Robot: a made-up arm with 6 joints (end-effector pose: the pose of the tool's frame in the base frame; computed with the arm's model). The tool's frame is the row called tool. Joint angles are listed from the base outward.
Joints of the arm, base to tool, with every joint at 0 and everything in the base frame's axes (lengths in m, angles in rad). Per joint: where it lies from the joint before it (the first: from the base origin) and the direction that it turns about. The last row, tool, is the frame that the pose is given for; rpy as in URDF.
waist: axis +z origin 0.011 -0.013 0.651
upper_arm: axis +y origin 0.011 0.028 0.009
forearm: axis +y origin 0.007 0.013 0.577
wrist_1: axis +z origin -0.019 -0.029 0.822
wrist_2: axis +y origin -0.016 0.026 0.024
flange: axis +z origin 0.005 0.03 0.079
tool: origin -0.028 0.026 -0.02 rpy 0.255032 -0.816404 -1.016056
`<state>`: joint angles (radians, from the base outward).
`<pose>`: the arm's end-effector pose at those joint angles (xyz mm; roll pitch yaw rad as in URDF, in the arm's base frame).
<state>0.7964 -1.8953 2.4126 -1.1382 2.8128 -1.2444</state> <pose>-106.5 -40.0 1135.7 -3.1267 0.3835 -1.2840</pose>
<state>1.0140 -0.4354 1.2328 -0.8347 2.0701 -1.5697</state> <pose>166.8 337.3 1697.3 -3.1398 0.1369 -0.1855</pose>
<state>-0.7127 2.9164 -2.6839 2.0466 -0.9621 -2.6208</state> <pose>209.9 -245.0 995.6 -0.3782 0.1086 -2.1619</pose>
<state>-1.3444 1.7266 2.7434 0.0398 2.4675 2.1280</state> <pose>-3.0 187.6 374.0 0.8594 -0.3787 -0.6107</pose>
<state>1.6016 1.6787 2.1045 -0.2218 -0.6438 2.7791</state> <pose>-32.1 65.0 -163.5 -2.8717 0.6841 -3.1151</pose>
